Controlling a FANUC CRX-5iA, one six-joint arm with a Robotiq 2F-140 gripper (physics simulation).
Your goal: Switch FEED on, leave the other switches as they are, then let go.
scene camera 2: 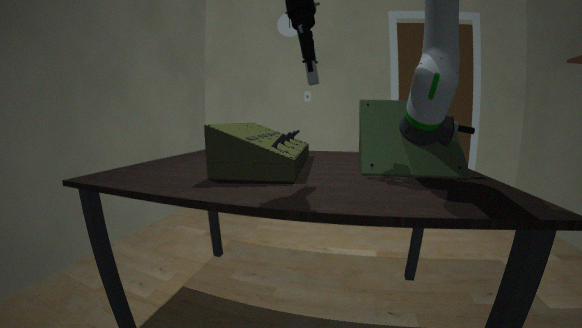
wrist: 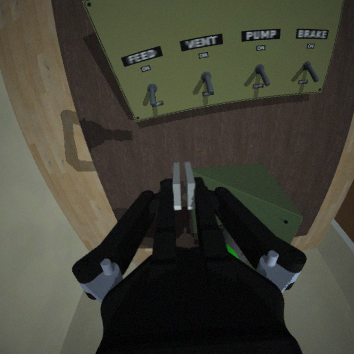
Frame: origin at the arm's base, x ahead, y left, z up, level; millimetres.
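Seen in the pictures: gripper, fingertip midpoint: [scene camera 2: 313, 83] [wrist: 181, 171]; arm's base, link origin: [scene camera 2: 419, 129] [wrist: 233, 241].
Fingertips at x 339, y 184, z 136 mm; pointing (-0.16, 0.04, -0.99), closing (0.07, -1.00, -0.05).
Offsets run from my fingertips to a thing's middle. Level surfaces: height alone.
The olive-green switch box {dz -218, dx +211, dy -86 mm} [scene camera 2: 250, 160] [wrist: 215, 20] stands on the table with its sloped panel up. The FEED switch {dz -169, dx +86, dy +69 mm} [wrist: 152, 95] is the leftmost in the wrist view, its lever slanting down toward OFF. The VENT switch {dz -169, dx +115, dy -48 mm} [wrist: 208, 84], PUMP switch {dz -169, dx +143, dy -165 mm} [wrist: 263, 75] and BRAKE switch {dz -169, dx +171, dy -281 mm} [wrist: 311, 72] also slant toward OFF. In scene camera 2 the levers overlap and cannot be told apart. My gripper [scene camera 2: 313, 77] [wrist: 181, 171] is shut and empty, with a narrow gap between its pads. It hangs well above the table, higher than the levers and apart from them.
A green slanted block [scene camera 2: 382, 135] [wrist: 250, 182] stands on the dark table {dz -277 mm} [scene camera 2: 240, 192] [wrist: 175, 140], to the right of the switch box in scene camera 2. The white arm [scene camera 2: 434, 90] comes down in front of that block. A brown door [scene camera 2: 407, 60] is behind.
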